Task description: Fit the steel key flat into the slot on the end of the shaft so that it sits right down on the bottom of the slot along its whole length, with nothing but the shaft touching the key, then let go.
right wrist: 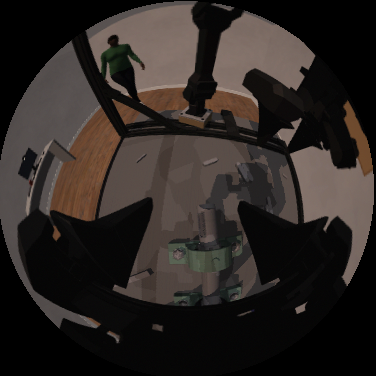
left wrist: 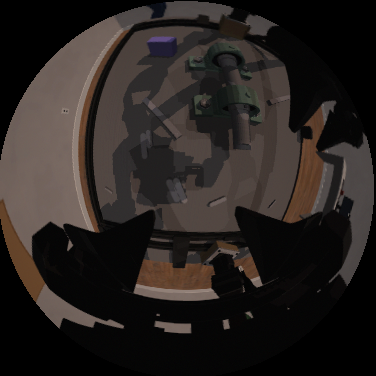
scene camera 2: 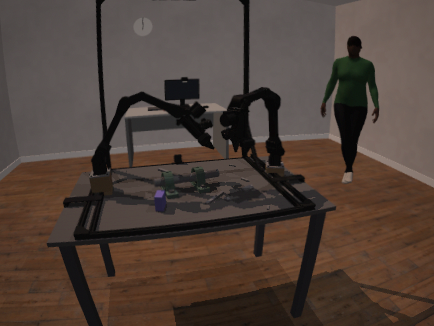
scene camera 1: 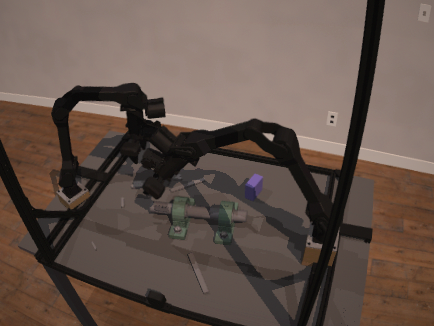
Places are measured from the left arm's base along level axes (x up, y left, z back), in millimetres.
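Pixels of known places: left gripper, fingertip midpoint: (right wrist: 274, 147) (left wrist: 195, 212) (scene camera 2: 239, 154) (scene camera 1: 140, 156); right gripper, fingertip midpoint: (right wrist: 196, 203) (left wrist: 306, 140) (scene camera 2: 211, 146); left arm's base, origin of the base link: (right wrist: 195, 111) (left wrist: 220, 258) (scene camera 2: 275, 164) (scene camera 1: 71, 190); right arm's base, origin of the base link: (scene camera 2: 100, 172) (scene camera 1: 323, 236).
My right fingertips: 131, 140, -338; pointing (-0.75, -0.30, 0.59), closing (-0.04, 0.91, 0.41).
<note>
For each thing: its top centre in the pictures, then the offset to it from my right fingertips, as dx, dy, dz.
- steel shaft, middle of its top: (right wrist: 212, 283) (left wrist: 238, 76) (scene camera 1: 197, 206) (scene camera 2: 186, 172) -108, +101, -109
- small round-ended grey bar, middle of its top: (left wrist: 217, 201) (right wrist: 210, 160) (scene camera 1: 122, 202) -177, -19, +172
- purple block, middle of its top: (scene camera 1: 254, 180) (scene camera 2: 159, 193) -117, +328, -177
- long grey bar, middle of its top: (scene camera 1: 197, 271) (right wrist: 127, 280) (left wrist: 281, 98) -174, -70, -257
The steel shaft (scene camera 1: 198, 212) (left wrist: 241, 127) (right wrist: 208, 227) lies level in two green bearing blocks (scene camera 1: 180, 210) (scene camera 1: 225, 220). Dark marks show on its end, but the slot is hard to make out. A small round-ended grey bar (scene camera 1: 122, 202) (left wrist: 217, 201) (right wrist: 210, 162) lies on the table beyond the shaft's end; I cannot tell which grey piece is the steel key. My right gripper (scene camera 1: 152, 189) (scene camera 2: 212, 146) (right wrist: 196, 203) is open and empty above the shaft's end. My left gripper (scene camera 1: 131, 149) (scene camera 2: 236, 148) (left wrist: 195, 212) is open and empty, high over the far left of the table in scene camera 1.
A purple block (scene camera 1: 254, 186) (scene camera 2: 160, 200) (left wrist: 162, 46) stands behind the shaft in scene camera 1. A long grey bar (scene camera 1: 198, 273) lies in front, another bar (scene camera 1: 188, 185) behind. Paired grey pieces (left wrist: 176, 190) (right wrist: 244, 171) lie near the arms' shadows. A black frame edges the table.
</note>
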